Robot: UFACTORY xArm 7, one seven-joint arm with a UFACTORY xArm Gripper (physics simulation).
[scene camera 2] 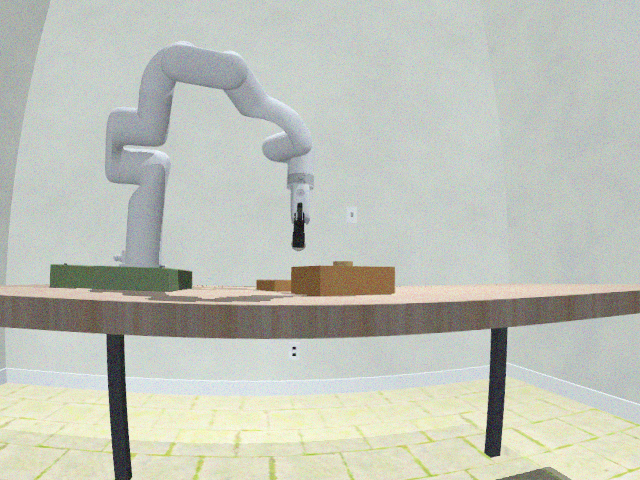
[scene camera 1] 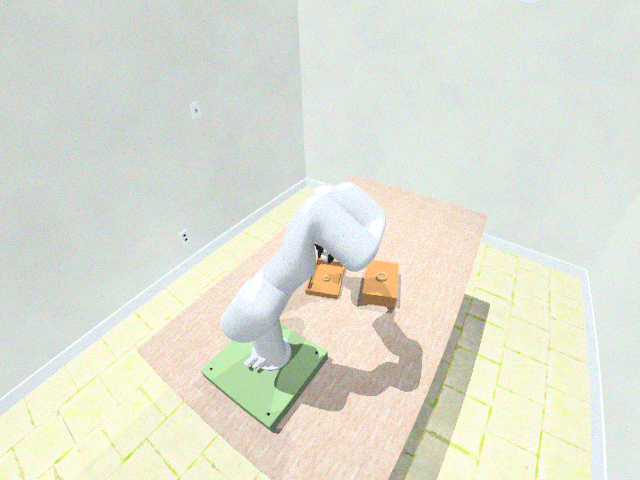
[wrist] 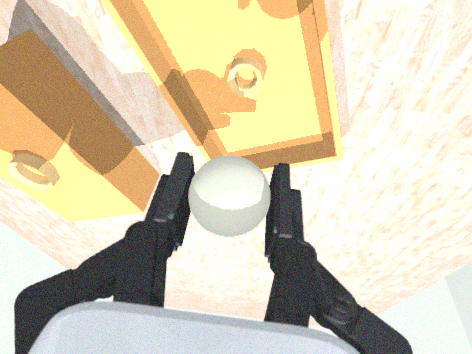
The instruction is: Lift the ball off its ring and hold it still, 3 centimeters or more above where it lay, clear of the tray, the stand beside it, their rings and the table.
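Where they show: gripper, fingertip midpoint: [scene camera 2: 298,248] [scene camera 1: 325,259] [wrist: 232,174]; arm's base, origin of the base link: [scene camera 2: 143,268] [scene camera 1: 271,352].
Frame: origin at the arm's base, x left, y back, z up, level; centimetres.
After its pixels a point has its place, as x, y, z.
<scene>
A white ball [wrist: 229,195] @(12.1, -37.9, 9.0) [scene camera 1: 324,256] @(11.5, -38.2, 9.1) sits between the black fingers in the wrist view; in scene camera 2 a sliver of the ball [scene camera 2: 298,249] @(11.0, -39.7, 6.1) shows below the fingertips. My gripper [wrist: 232,174] @(12.1, -39.5, 6.4) [scene camera 2: 298,242] @(12.1, -39.5, 6.4) is shut on the ball and holds it in the air, above the height of the tray and the stand. The orange tray [scene camera 1: 323,295] @(6.3, -31.6, -4.0) [wrist: 295,161] @(18.0, -46.2, -2.4) [scene camera 2: 272,285] @(2.7, -33.7, -3.5) lies on the table; its small ring [wrist: 245,77] @(11.7, -39.8, -4.7) [scene camera 1: 326,278] @(12.1, -39.8, -4.7) is empty. The orange stand [scene camera 1: 378,298] @(-12.1, -42.0, -0.9) [scene camera 2: 356,281] @(-13.8, -52.8, -2.2) [wrist: 95,200] @(-2.9, -54.7, 0.9) is beside the tray, with an empty ring [scene camera 1: 381,276] @(-7.4, -50.8, 0.9) [wrist: 33,168] @(-8.3, -50.6, 0.9) [scene camera 2: 342,263] @(-9.7, -50.2, 1.6) on top.
The arm's green base plate [scene camera 1: 242,384] @(-1.8, 13.4, 0.0) [scene camera 2: 113,277] @(-14.7, 0.3, -2.3) is on the wooden table [scene camera 1: 439,232] @(-10.8, -102.7, -5.0) [scene camera 2: 232,316] @(-42.9, -33.7, -6.6), on the near side of the tray in scene camera 1. The arm hides part of the gripper there. Walls stand behind the table.
</scene>
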